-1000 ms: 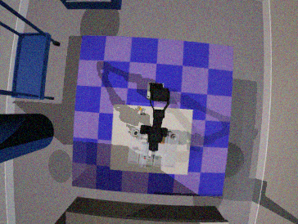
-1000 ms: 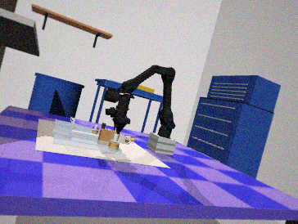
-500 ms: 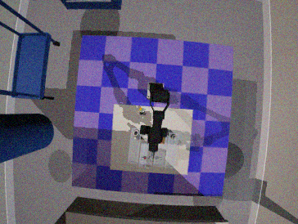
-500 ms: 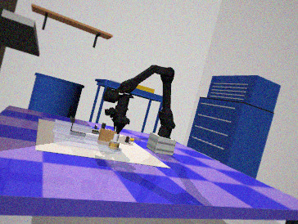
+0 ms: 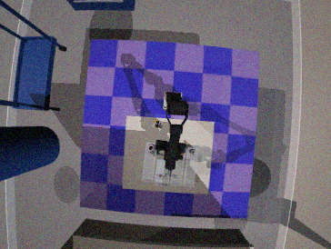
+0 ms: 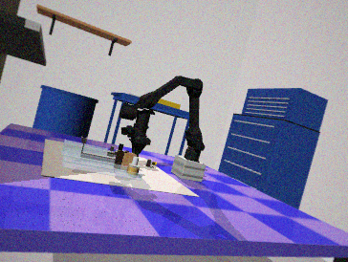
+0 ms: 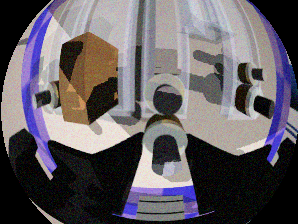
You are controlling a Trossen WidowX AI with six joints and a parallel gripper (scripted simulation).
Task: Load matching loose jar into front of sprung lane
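My gripper tip is now 5 cm short of the brown box, 8 cm to the right of it and 1 cm above it.
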